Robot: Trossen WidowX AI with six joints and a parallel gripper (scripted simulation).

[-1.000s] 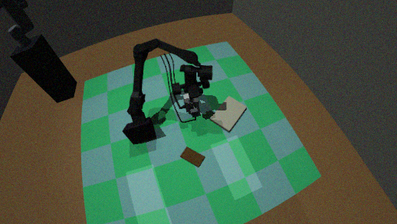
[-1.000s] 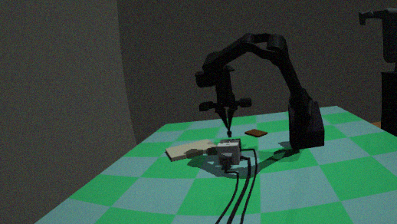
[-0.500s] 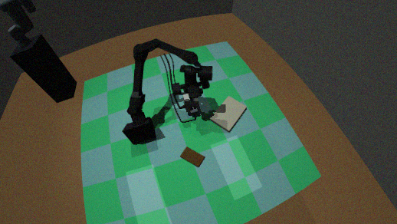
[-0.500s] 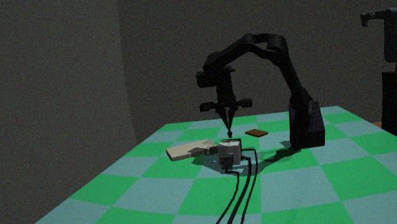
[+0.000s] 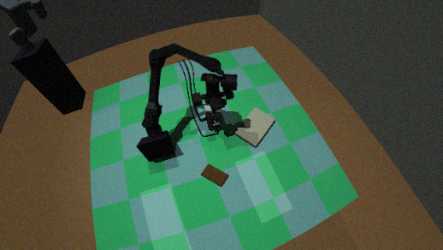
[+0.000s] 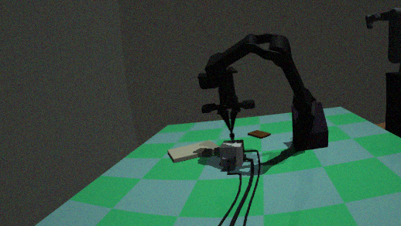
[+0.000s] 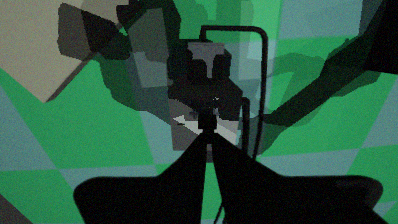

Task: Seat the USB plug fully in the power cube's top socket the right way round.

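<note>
The USB plug lies 20 mm below my gripper tip. Also, from my gripper tip: small brown block (80 mm behind, 300 mm to the right, 120 mm below).
</note>
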